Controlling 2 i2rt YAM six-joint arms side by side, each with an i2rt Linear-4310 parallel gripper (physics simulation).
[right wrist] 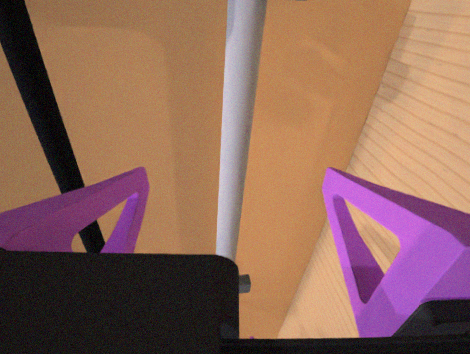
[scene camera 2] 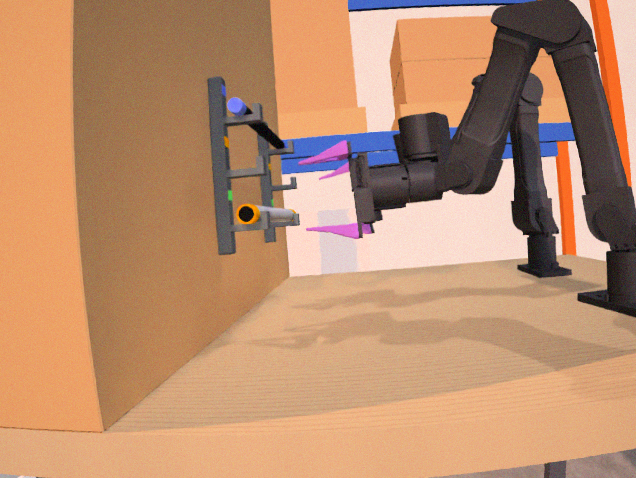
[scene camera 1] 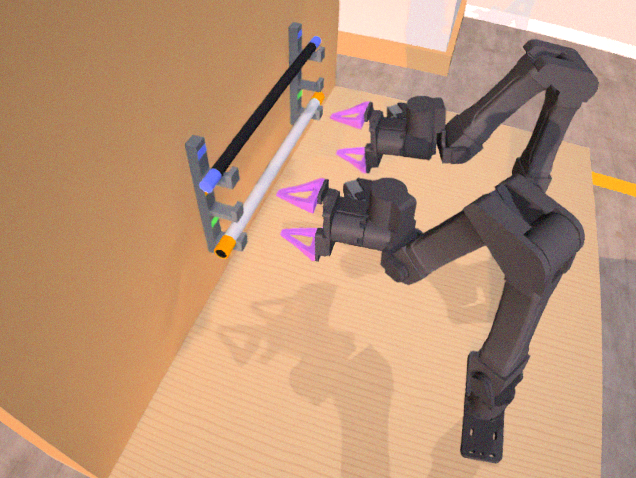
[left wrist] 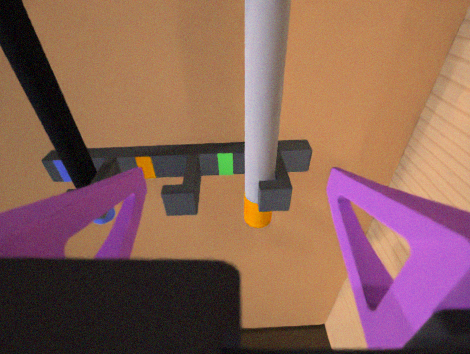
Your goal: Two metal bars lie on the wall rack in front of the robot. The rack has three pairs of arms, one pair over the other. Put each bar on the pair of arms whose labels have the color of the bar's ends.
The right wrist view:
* my right gripper: 235,177
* brown upright panel: 133,91
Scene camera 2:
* my left gripper: 302,196
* black bar: 262,129
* brown upright panel: 118,279
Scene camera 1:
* my left gripper: 279,213
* my right gripper: 334,134
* black bar: 208,183
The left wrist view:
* my left gripper: 236,177
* brown upright panel: 354,87
